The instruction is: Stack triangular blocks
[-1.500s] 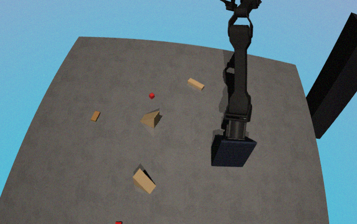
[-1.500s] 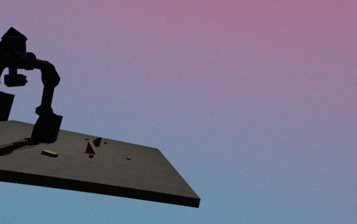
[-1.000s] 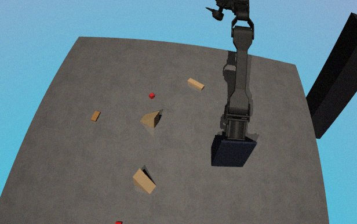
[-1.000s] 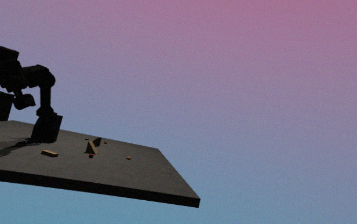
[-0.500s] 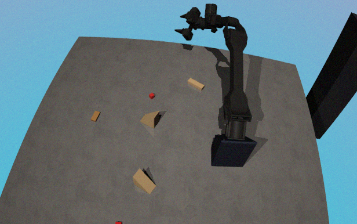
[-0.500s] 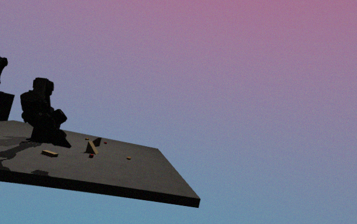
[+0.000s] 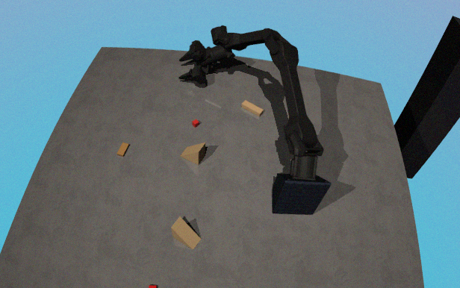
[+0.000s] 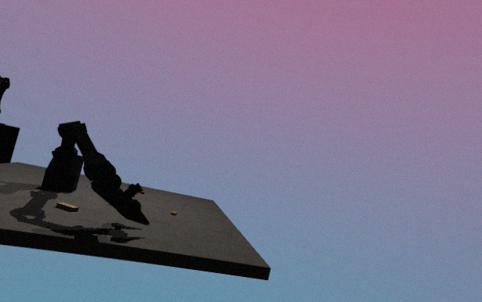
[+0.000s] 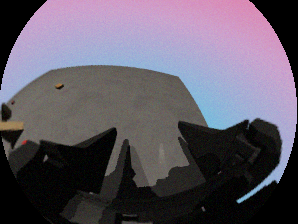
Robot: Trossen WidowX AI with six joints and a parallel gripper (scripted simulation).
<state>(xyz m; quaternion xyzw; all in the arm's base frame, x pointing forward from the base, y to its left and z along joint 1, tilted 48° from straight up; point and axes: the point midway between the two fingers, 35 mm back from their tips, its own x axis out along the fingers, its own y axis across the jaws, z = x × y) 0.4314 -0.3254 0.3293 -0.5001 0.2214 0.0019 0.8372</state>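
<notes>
Right now my gripper tip is 160 mm past the triangular block, 630 mm to the right of it and 20 mm above it. Round my gripper tip: long tan block (290 mm behind, 120 mm to the left, 30 mm below); small red cube (120 mm behind, 240 mm to the left, 20 mm below).
</notes>
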